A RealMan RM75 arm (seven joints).
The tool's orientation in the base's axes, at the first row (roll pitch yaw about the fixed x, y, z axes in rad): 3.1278 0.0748 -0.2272
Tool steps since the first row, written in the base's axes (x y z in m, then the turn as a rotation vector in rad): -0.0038 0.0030 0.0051 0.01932 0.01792 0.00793; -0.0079 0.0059 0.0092 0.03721 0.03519 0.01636; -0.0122 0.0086 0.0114 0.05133 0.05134 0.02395; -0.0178 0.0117 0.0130 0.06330 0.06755 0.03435; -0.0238 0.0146 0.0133 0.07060 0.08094 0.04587; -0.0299 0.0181 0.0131 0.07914 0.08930 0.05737; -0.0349 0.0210 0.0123 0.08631 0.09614 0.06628; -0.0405 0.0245 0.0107 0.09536 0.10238 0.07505; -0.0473 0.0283 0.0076 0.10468 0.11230 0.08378
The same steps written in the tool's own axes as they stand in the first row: -0.0047 -0.0020 -0.0048 0.01415 -0.02168 -0.00931; -0.0097 -0.0039 -0.0086 0.02703 -0.04241 -0.01902; -0.0146 -0.0055 -0.0104 0.03655 -0.06121 -0.02760; -0.0209 -0.0072 -0.0116 0.04376 -0.07954 -0.03883; -0.0274 -0.0087 -0.0114 0.04698 -0.09407 -0.05082; -0.0341 -0.0108 -0.0107 0.05254 -0.10397 -0.06291; -0.0395 -0.0125 -0.0095 0.05731 -0.11212 -0.07231; -0.0457 -0.0146 -0.0075 0.06404 -0.12011 -0.08172; -0.0529 -0.0169 -0.0039 0.07022 -0.13175 -0.09110
